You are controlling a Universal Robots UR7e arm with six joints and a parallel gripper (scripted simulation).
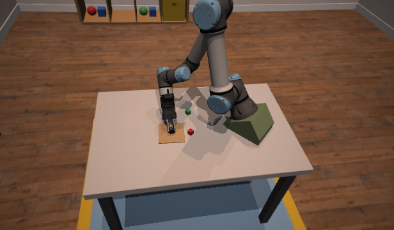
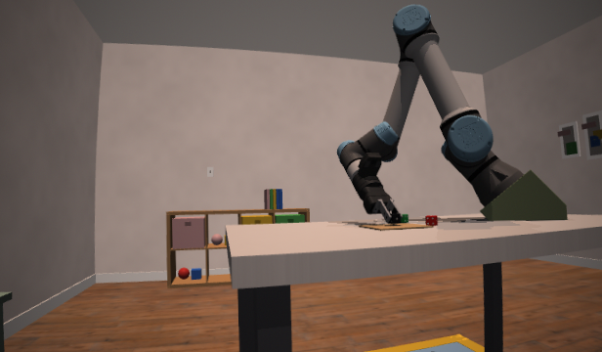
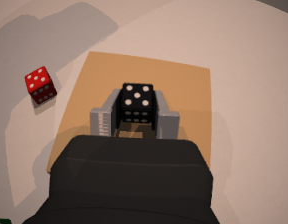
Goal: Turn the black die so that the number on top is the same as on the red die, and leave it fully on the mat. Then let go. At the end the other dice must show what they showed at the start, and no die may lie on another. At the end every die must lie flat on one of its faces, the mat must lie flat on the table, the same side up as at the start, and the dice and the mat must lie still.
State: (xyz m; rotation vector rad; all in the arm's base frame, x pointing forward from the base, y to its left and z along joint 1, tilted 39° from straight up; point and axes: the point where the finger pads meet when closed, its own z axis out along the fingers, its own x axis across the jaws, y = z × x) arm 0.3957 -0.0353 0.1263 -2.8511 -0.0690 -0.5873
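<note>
The tan mat lies 30 mm below my hand and 10 mm to the left of it. Also, from my hand: red die 90 mm behind, 50 mm to the left, 20 mm below; green die 140 mm behind, 90 mm to the right, 20 mm below; black die 10 mm to the left, 10 mm below.
</note>
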